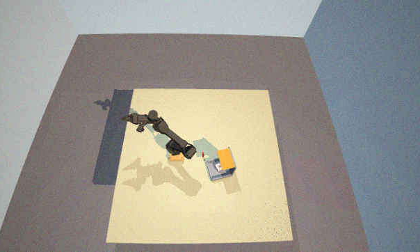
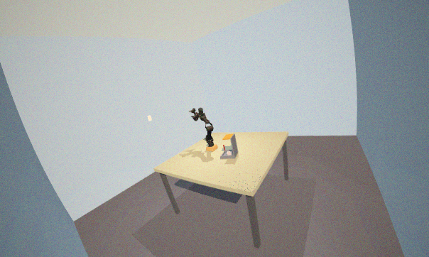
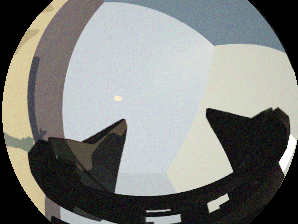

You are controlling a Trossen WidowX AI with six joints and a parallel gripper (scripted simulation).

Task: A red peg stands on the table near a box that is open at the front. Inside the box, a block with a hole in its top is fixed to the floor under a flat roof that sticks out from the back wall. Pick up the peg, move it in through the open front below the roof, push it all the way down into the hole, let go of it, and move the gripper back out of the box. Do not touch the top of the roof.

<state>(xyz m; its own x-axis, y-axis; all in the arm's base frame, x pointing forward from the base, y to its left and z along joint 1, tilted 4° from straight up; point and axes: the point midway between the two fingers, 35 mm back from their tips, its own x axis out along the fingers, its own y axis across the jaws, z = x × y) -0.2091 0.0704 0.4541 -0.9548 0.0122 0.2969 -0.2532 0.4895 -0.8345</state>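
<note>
Right now my gripper tip is 48 cm short of the red peg, 45 cm above it and 15 cm to the left of it. Round my gripper tip: orange roof (62 cm ahead, 27 cm to the right, 27 cm below).
</note>
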